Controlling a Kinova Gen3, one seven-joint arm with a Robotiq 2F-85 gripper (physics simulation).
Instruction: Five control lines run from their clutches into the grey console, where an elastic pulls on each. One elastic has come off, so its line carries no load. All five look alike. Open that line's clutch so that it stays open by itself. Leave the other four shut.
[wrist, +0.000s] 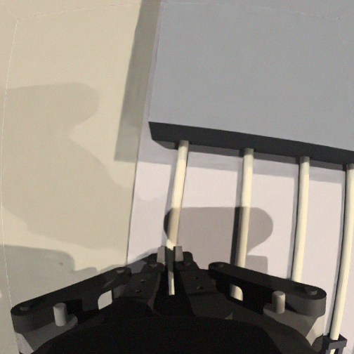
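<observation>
The grey console (250, 70) fills the upper right, with a dark front edge. Four cream control lines come out of it: the leftmost line (179, 185), a second line (245, 190), a third line (302, 215) and a fourth line (344, 240) at the right edge. The fifth line does not show. My gripper (170, 257) is shut on the leftmost line, which leans slightly from the console to the fingertips. The gripper hides this line's lower part and part of the second line. A dark fitting (335, 343) sits around the fourth line at the bottom right; I cannot tell whether it is a clutch.
A pale panel (150, 200) lies under the lines. A beige surface (50, 150) extends to the left of the panel and the console. Shadows fall on the beige surface and across the first two lines.
</observation>
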